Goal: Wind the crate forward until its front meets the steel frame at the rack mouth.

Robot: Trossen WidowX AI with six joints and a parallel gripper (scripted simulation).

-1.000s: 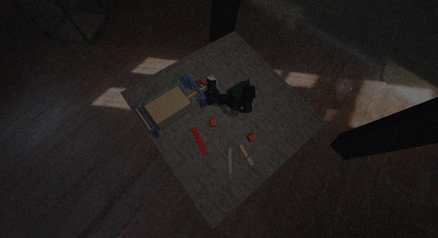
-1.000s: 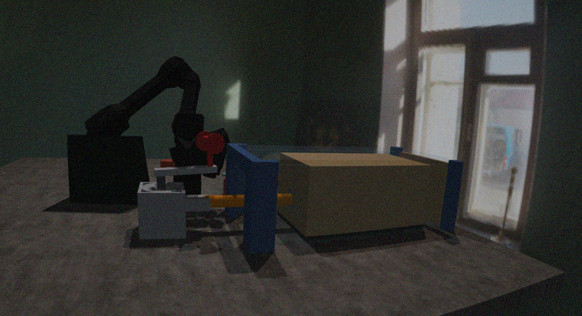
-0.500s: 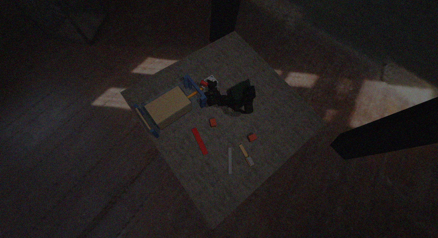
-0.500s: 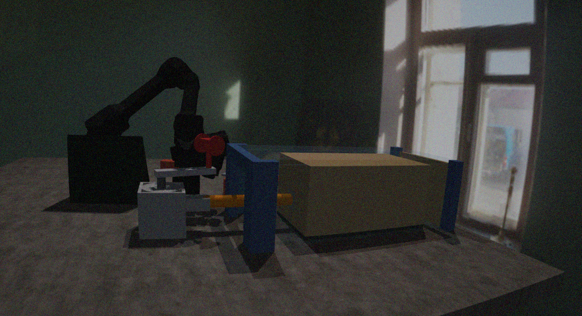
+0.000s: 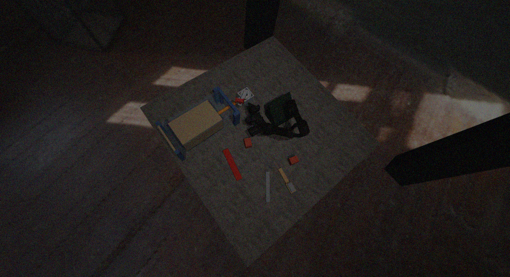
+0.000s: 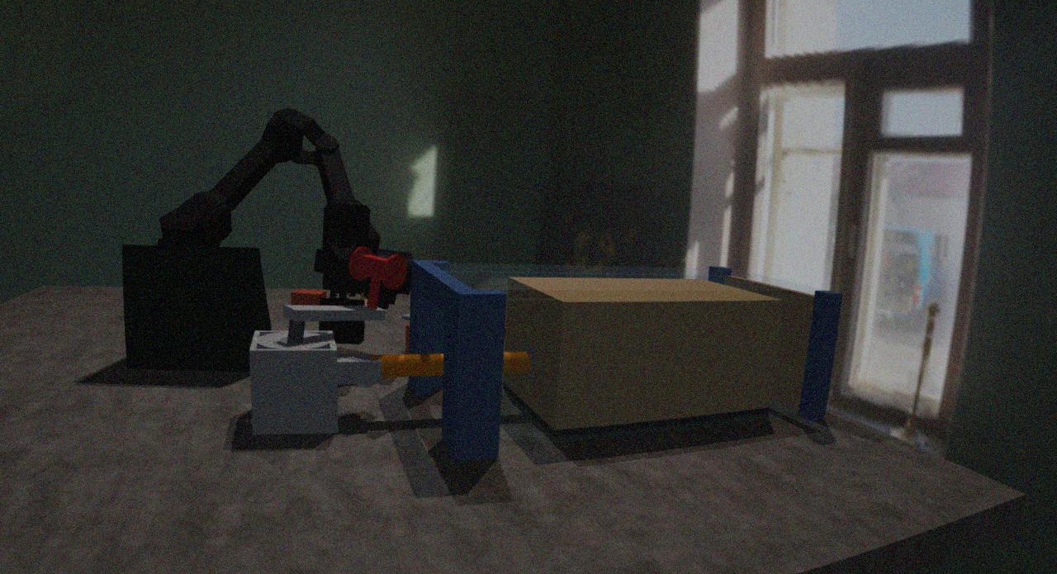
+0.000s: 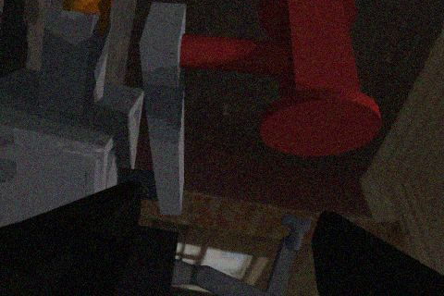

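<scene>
Now: gripper tip 5 cm to the left of the red knob, 3 cm short of it and 1 cm below it. The rest, counted from my gripper tip: crank handle: 7 cm to the right, 2 cm below; blue frame: 10 cm to the right, 10 cm ahead, 3 cm below; grey winch: 11 cm below, 10 cm to the right, 8 cm behind.
</scene>
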